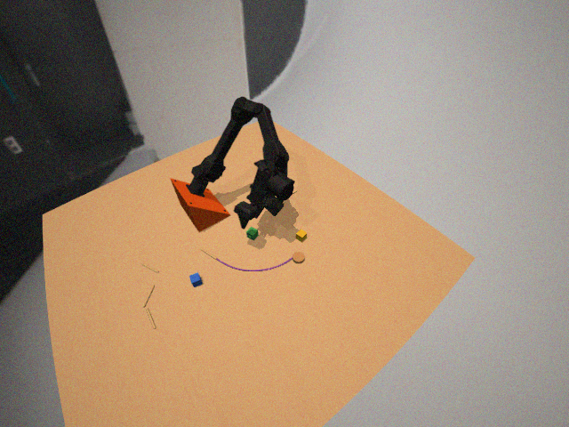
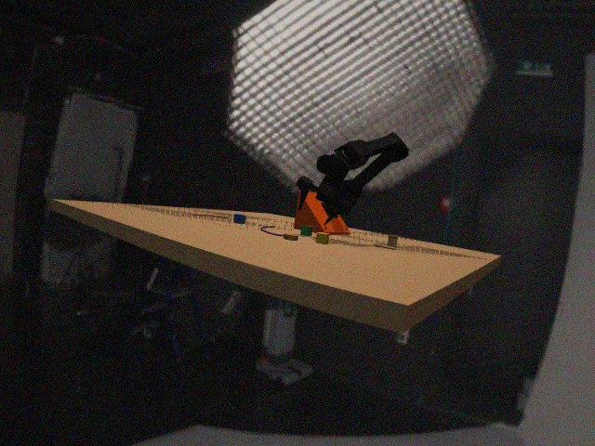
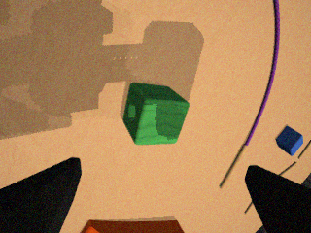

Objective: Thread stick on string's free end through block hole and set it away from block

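The green cube is 1 cm ahead of my gripper tip and 4 cm below it. The rest, counted from my gripper tip: thin wooden stick: 1 cm ahead, 16 cm to the right, 5 cm below; then yellow cube: 12 cm ahead, 13 cm to the left, 4 cm below; then round wooden button: 18 cm ahead, 7 cm to the left, 5 cm below.
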